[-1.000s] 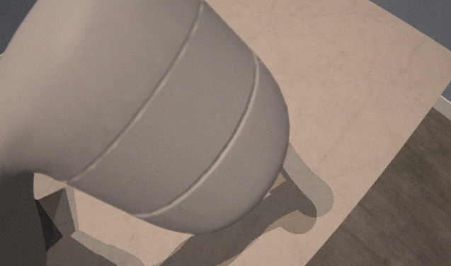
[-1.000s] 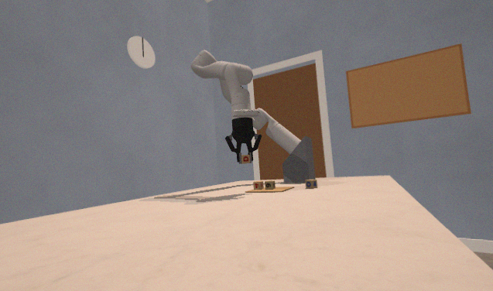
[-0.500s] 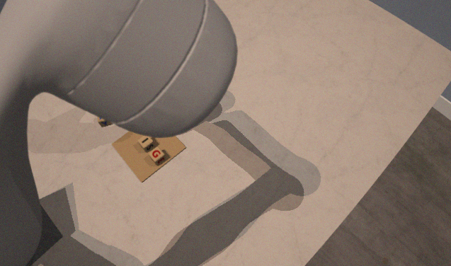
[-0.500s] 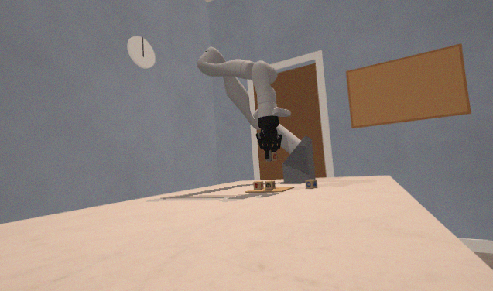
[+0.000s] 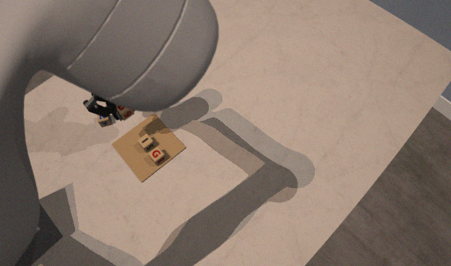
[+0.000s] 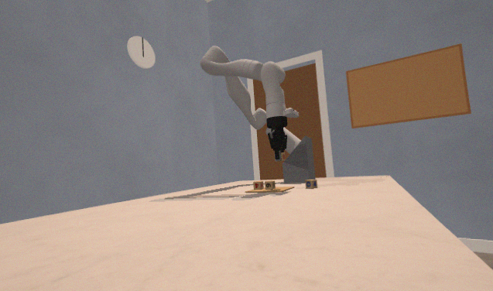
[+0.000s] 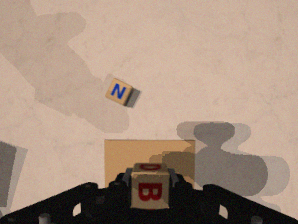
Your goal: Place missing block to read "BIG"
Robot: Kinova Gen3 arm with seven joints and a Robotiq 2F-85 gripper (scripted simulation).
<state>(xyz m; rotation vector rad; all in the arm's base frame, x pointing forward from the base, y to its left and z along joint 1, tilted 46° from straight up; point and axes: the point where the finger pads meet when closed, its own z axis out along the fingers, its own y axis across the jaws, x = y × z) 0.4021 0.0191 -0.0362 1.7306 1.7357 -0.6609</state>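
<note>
Now: the B block right at my hand. The rest, counted from my hand: letter block 40 mm behind, 90 mm to the left, 110 mm below; then mat 50 mm to the right, 120 mm below.
</note>
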